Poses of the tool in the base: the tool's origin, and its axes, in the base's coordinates. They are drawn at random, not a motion.
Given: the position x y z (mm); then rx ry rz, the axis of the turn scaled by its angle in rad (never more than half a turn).
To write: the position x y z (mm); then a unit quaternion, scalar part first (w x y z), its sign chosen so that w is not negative. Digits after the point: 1 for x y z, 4 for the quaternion.
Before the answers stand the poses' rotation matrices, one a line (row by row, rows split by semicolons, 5 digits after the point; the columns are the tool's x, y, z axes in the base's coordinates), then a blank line. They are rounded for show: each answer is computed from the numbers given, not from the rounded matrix.
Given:
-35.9 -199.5 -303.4 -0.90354 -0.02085 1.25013
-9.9 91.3 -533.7 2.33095 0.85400 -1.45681
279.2 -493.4 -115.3 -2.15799 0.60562 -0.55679
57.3 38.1 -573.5 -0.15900 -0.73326 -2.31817
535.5 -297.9 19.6 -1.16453 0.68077 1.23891
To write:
0.36158 -0.80238 -0.47480; 0.81777 0.02836 0.57484; -0.44778 -0.59613 0.66642
0.32347 0.60396 -0.72842; 0.34057 -0.79253 -0.50588; -0.88282 -0.08444 -0.46205
0.78767 -0.23176 0.57084; -0.58826 -0.55825 0.58507; 0.18307 -0.79664 -0.57606
-0.75409 0.65116 -0.08566; -0.58197 -0.60206 0.54666; 0.30439 0.46208 0.83296
0.25071 -0.95083 -0.18183; 0.35632 -0.08401 0.93058; -0.90010 -0.29809 0.31774

-35.9 -199.5 -303.4 0.7170 -0.4083 -0.0094 0.5649
-9.9 91.3 -533.7 0.1312 0.8028 0.2941 -0.5017
279.2 -493.4 -115.3 0.4042 -0.8547 0.2399 -0.2205
57.3 38.1 -573.5 0.3453 -0.0612 -0.2824 -0.8929
535.5 -297.9 19.6 0.6092 -0.5042 0.2948 0.5364

